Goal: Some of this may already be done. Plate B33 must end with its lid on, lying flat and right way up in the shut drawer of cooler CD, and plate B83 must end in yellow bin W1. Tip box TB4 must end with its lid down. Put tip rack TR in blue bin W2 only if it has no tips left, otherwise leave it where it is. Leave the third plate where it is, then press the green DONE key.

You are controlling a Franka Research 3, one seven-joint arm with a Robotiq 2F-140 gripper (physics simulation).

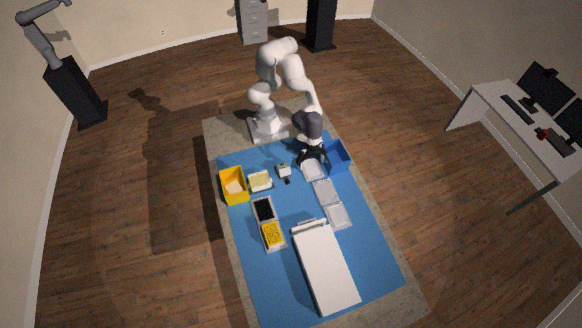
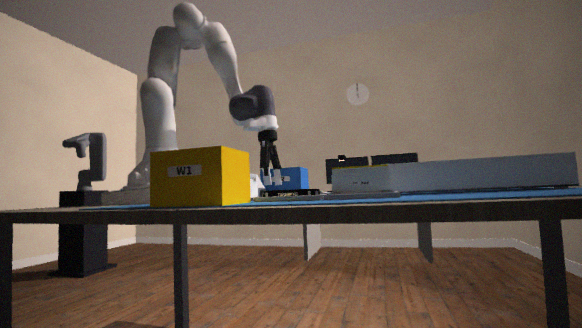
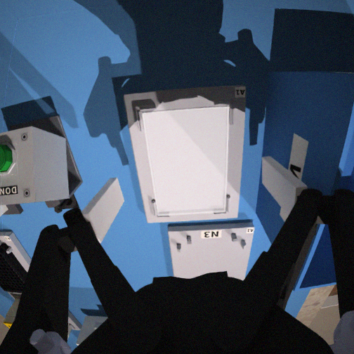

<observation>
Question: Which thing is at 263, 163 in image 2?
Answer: My gripper.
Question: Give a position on a white cooler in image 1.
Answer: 330, 281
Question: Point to a clear lid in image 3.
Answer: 187, 148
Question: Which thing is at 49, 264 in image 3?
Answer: My gripper.
</observation>
